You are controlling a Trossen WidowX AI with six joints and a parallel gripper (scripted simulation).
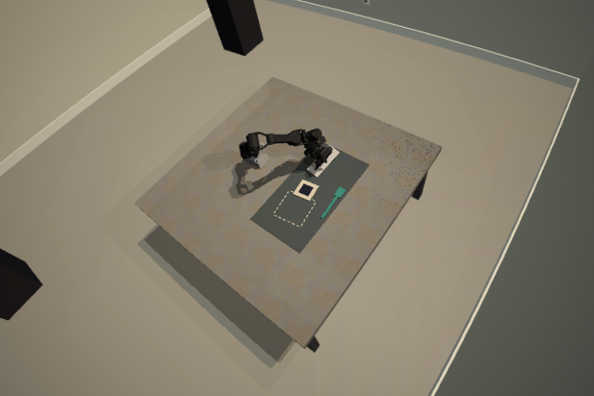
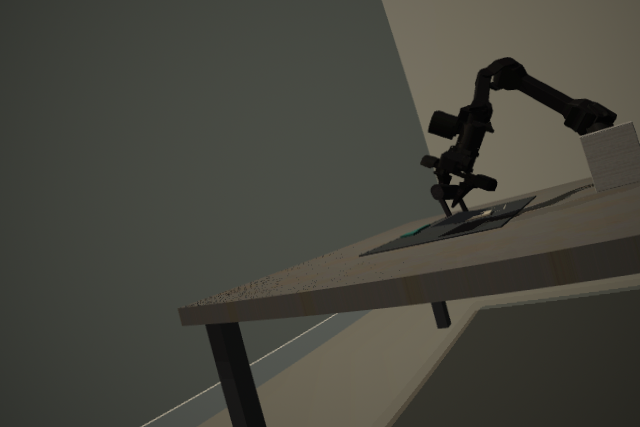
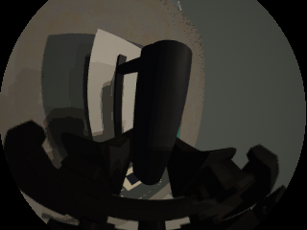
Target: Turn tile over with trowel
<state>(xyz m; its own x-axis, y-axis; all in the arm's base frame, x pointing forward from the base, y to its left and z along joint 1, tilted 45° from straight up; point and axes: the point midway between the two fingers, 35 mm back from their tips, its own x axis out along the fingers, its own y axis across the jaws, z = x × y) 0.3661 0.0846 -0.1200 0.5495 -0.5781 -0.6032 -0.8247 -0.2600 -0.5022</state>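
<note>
Right now the cream tile is 18 cm to the right of my gripper tip, 6 cm below it and 2 cm behind it. Also, from my gripper tip: dark mat 16 cm to the right, 8 cm below, 1 cm ahead; black-handled float 3 cm behind; green trowel 15 cm to the right, 15 cm ahead, 6 cm below.
</note>
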